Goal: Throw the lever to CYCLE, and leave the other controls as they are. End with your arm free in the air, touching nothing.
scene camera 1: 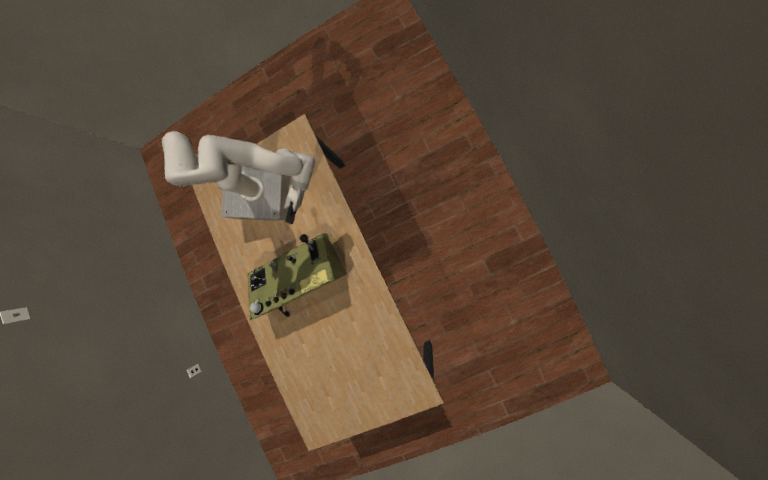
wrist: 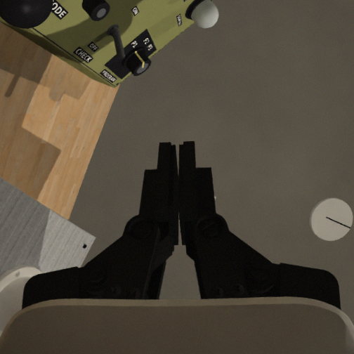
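Pixels of known places: gripper, between the fingertips: point(scene camera 1: 289, 222); arm's base, origin of its link: point(scene camera 1: 251, 189).
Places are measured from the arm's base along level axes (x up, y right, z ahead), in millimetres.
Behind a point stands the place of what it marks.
A green control box point(scene camera 1: 294, 270) {x 1, y -18, z 494 mm} point(wrist: 165, 22) stands on the table. A black lever point(scene camera 1: 312, 249) {x -10, y -151, z 445 mm} with a ball end stands at its upper right in the scene view. Another short black lever point(scene camera 1: 284, 311) {x -120, y 207, z 653 mm} sticks out from its lower side. In the wrist view a thin grey toggle point(wrist: 119, 44) stands between the ON and OFF labels, beside a black rotary selector point(wrist: 138, 62) marked P1, P2, P3. No CYCLE label is readable, so I cannot tell which position it marks. My gripper point(scene camera 1: 289, 219) {x 170, y -184, z 322 mm} point(wrist: 178, 162) is shut and empty, in the air between the arm's base and the box, apart from the controls.
The wooden table point(scene camera 1: 362, 362) {x -122, y -61, z 1090 mm} point(wrist: 95, 125) carries the grey base plate point(scene camera 1: 252, 210) {x -2, y 50, z 102 mm} point(wrist: 47, 240) of my arm. A white dome point(scene camera 1: 256, 307) {x 89, y 207, z 573 mm} point(wrist: 205, 13) and a row of small round parts sit along one edge of the box. The black-ended lever stands up close to the gripper's side.
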